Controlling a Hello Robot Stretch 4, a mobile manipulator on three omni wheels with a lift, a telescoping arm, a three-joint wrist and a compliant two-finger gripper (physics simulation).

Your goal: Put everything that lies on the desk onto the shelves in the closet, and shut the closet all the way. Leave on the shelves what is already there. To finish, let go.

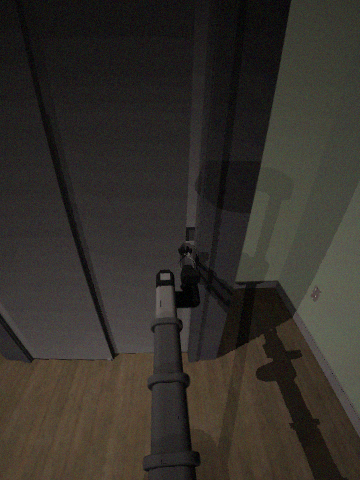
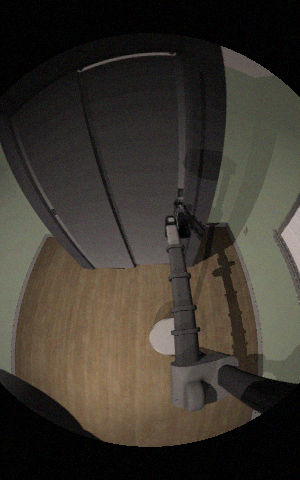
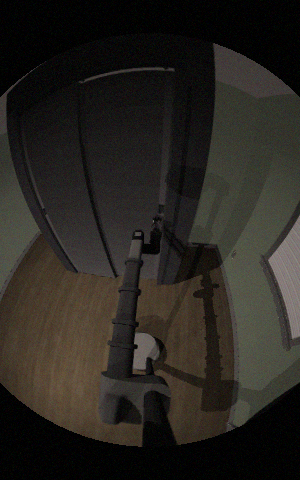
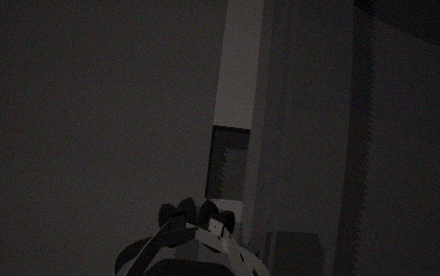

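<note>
The closet's right door (image 1: 130, 175) (image 2: 135, 150) (image 3: 122, 160) (image 4: 110, 100) and left door (image 1: 35, 225) (image 2: 55, 150) (image 3: 52, 165) are grey panels that cover the opening. No gap shows at the right frame, but it is dark there. A dark recessed handle (image 1: 190, 233) (image 2: 180, 192) (image 4: 234, 172) sits in the pale strip at the right door's right edge. My gripper (image 1: 186, 248) (image 2: 178, 202) (image 3: 156, 220) (image 4: 197, 215) is shut and empty, at the door face just below and left of the handle. The desk and the shelves do not show.
The closet's right frame (image 1: 220, 250) stands close right of my gripper. Beyond it are the green wall (image 1: 320, 150) and a small wall outlet (image 1: 316, 293). A white round object (image 2: 162, 337) (image 3: 146, 351) is low beside my arm. A window (image 3: 290, 285) is at the right.
</note>
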